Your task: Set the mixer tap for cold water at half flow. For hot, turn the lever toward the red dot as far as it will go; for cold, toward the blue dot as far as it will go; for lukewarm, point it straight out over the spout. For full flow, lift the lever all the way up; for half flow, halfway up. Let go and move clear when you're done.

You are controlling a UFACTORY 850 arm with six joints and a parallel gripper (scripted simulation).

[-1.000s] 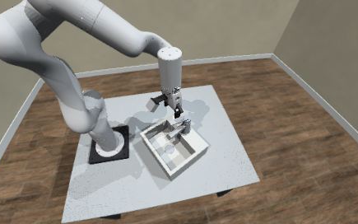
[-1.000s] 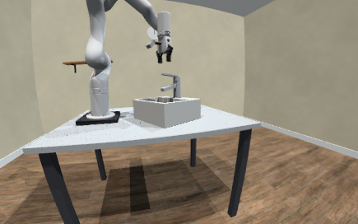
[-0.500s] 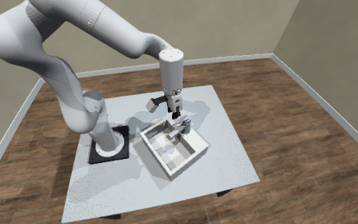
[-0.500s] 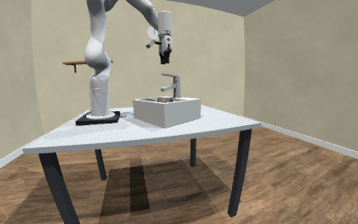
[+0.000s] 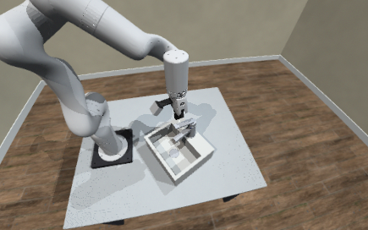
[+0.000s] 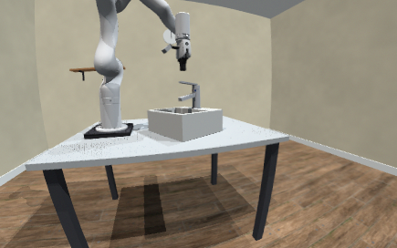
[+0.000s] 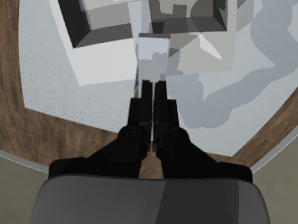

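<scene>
The lever is 90 mm below my hand, 30 mm ahead of it and 10 mm to the left of it. Round my hand: grey mixer tap: 140 mm below, 60 mm ahead, 30 mm to the left; white sink basin: 330 mm below, 30 mm to the right, 20 mm behind.
</scene>
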